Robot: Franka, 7 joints.
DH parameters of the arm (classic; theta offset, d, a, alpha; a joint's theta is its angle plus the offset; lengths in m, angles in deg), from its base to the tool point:
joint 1: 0 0.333 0 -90
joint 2: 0 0 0 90
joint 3: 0 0.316 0.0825 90
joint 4: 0 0 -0.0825 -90
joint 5: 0 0.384 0 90
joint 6: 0 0 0.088 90
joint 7: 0 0.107 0 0
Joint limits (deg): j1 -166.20..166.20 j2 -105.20..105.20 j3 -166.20..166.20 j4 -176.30..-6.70 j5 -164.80..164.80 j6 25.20..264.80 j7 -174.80..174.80
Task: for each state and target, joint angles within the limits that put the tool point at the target. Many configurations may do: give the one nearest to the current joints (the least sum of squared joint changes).
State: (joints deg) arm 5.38 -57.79 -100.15 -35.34 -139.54 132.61 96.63
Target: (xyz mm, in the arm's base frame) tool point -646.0 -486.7 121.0
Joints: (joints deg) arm 9.21 -90.78 -116.44 -51.21 -138.47 132.26 96.63
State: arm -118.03 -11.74 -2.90 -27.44 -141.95 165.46 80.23
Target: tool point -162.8 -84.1 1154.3
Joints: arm -126.62 -10.13 -19.04 -32.29 -143.44 157.41 80.23
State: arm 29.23 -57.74 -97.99 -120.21 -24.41 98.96 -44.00
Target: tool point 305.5 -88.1 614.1
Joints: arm 47.74 -66.67 -39.91 -132.07 -9.85 92.57 -44.00
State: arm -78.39 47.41 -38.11 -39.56 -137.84 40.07 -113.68
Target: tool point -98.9 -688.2 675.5
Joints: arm -81.54 53.62 -37.18 -42.67 -141.00 57.80 -113.68
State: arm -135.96 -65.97 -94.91 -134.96 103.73 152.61 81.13
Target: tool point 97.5 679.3 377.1
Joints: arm -158.97 -63.34 -98.32 -98.16 101.90 150.34 81.13
